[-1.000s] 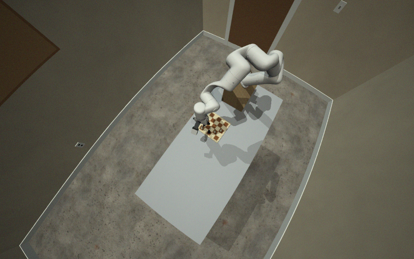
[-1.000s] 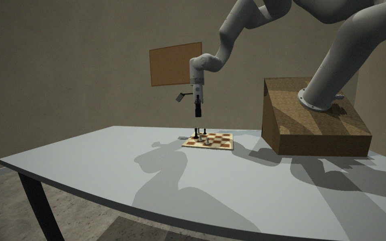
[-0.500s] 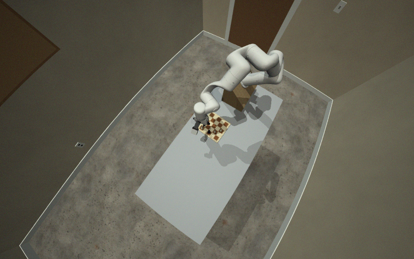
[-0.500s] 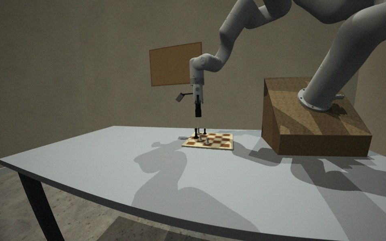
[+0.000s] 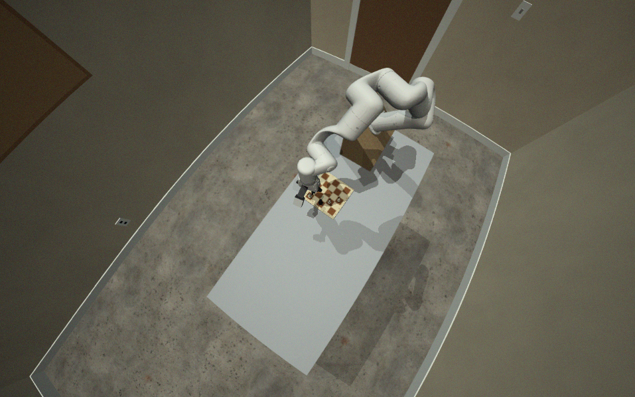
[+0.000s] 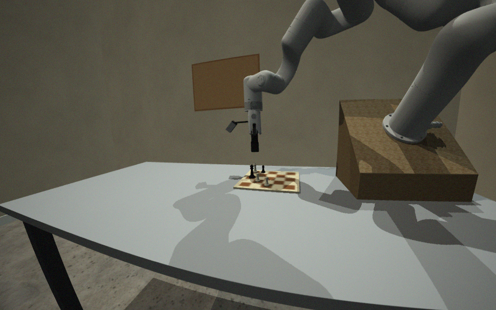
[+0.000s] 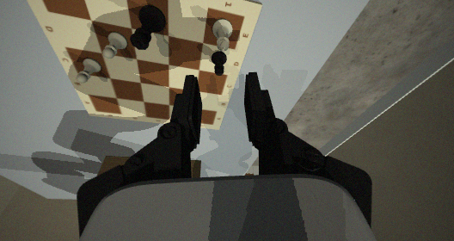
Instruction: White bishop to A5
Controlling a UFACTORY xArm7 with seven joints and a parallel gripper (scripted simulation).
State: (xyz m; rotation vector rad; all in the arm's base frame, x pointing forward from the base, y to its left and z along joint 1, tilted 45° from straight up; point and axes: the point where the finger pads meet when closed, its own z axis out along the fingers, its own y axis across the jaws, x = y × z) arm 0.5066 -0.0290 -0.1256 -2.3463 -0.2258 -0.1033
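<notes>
Right now my hand is 9 cm above the white bishop. Also, from my hand: black pawn (10 cm below, 3 cm behind); then tall black piece (9 cm below, 7 cm to the left); then chessboard (12 cm below, 8 cm to the left, 7 cm behind).
</notes>
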